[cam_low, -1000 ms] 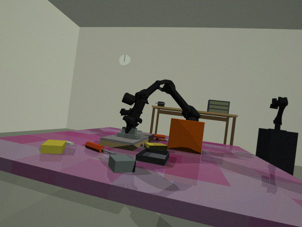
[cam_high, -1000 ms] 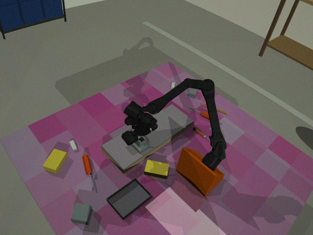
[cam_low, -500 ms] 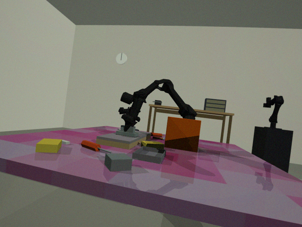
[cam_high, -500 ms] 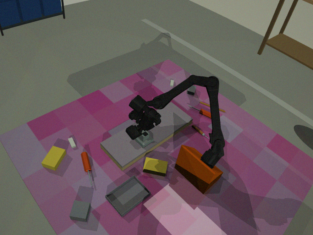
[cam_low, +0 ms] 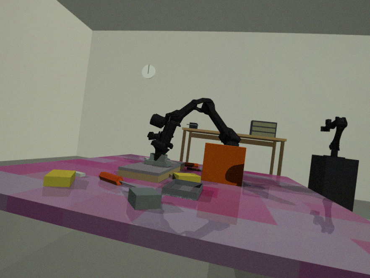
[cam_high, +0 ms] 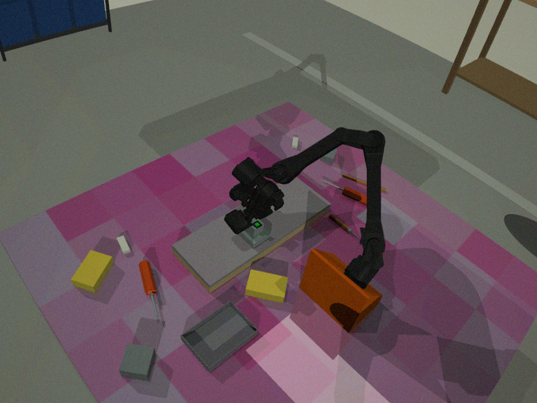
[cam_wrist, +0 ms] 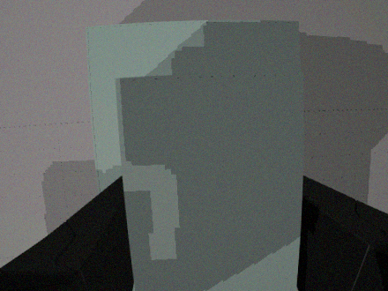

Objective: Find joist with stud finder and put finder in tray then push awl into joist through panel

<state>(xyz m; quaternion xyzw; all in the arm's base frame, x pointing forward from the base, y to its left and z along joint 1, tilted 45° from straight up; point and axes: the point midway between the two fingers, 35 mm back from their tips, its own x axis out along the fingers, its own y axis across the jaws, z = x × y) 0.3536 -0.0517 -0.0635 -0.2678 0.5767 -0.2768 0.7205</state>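
Right now my gripper tip is 40 mm past the indicator light and 30 mm below it. The rest, counted from my gripper tip: tray 190 mm behind, 300 mm to the left, 50 mm below; then awl 210 mm behind, 270 mm to the right, 60 mm below; then stud finder 20 mm behind, 20 mm above.
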